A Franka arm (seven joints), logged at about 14 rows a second.
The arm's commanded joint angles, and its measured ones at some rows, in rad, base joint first. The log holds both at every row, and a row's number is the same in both.
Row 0, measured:
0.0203, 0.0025, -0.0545, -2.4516, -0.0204, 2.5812, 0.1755
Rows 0 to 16, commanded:
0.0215, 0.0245, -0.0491, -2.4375, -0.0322, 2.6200, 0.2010
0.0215, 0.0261, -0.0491, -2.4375, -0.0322, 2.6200, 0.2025
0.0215, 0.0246, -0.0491, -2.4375, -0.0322, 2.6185, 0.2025
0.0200, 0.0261, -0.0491, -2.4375, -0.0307, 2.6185, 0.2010
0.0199, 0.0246, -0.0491, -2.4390, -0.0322, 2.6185, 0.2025
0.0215, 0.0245, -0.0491, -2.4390, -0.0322, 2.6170, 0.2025
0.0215, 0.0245, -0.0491, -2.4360, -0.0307, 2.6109, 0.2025
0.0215, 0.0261, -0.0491, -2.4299, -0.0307, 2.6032, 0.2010
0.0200, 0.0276, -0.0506, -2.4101, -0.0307, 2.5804, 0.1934
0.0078, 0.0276, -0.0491, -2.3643, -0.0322, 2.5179, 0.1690
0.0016, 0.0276, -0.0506, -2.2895, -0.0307, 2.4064, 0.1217
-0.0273, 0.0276, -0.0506, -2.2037, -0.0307, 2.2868, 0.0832
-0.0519, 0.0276, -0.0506, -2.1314, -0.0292, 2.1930, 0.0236
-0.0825, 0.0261, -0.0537, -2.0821, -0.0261, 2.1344, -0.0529
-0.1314, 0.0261, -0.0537, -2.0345, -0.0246, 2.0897, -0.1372
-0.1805, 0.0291, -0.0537, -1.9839, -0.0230, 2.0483, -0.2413
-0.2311, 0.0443, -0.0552, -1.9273, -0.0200, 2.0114, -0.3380
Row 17, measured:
-0.1435, 0.0099, -0.0659, -2.0297, -0.0220, 2.0925, -0.1849
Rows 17 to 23, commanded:
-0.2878, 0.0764, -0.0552, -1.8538, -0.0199, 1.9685, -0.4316
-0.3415, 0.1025, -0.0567, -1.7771, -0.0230, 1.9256, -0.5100
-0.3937, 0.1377, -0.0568, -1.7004, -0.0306, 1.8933, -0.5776
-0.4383, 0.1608, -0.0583, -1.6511, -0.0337, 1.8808, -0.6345
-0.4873, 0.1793, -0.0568, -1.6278, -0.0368, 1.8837, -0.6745
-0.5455, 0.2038, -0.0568, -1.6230, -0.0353, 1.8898, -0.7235
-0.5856, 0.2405, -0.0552, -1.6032, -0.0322, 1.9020, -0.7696
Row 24, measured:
-0.5077, 0.1514, -0.0770, -1.6784, -0.0244, 1.9214, -0.6958
